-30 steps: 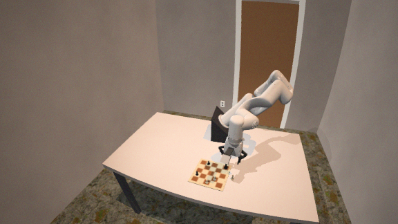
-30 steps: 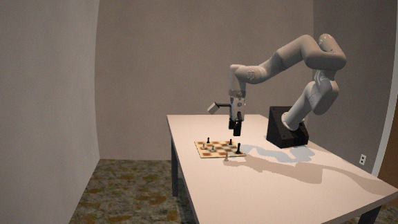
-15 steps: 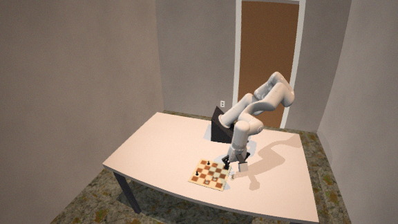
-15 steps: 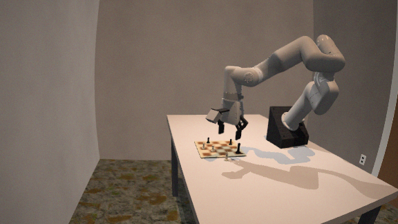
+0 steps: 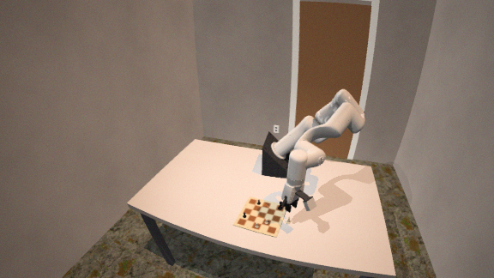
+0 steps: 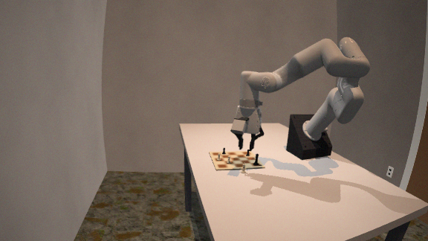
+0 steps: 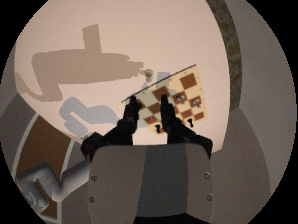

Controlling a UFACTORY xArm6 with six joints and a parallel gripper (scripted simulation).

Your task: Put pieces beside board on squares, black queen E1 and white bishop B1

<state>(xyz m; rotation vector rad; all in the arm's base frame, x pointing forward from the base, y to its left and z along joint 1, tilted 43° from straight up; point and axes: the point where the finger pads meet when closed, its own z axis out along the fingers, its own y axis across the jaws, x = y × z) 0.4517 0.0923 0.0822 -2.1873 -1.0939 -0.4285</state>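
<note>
Now: the white bishop 100 mm below my hand. From my hand the other things lie so: chessboard: 140 mm to the right, 120 mm below, 20 mm behind; black queen: 90 mm below, 80 mm behind, 50 mm to the right.
</note>
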